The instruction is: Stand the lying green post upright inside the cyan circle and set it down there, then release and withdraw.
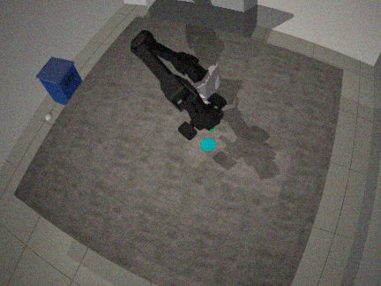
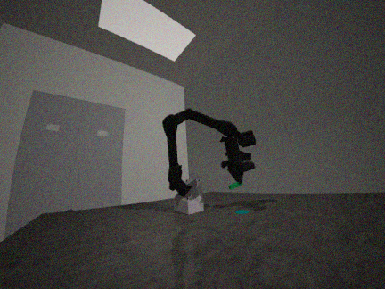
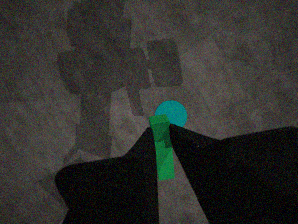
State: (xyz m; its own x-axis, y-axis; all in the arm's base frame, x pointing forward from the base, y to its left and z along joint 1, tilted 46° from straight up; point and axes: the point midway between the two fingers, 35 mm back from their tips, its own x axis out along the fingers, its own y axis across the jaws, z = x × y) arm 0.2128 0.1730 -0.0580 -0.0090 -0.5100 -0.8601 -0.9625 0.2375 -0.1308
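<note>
The cyan circle lies 120 mm below my gripper tip, 10 mm to the right of it and 10 mm ahead of it. From my gripper tip the other things lie so: green post: 20 mm to the right, 10 mm below, 10 mm behind.
</note>
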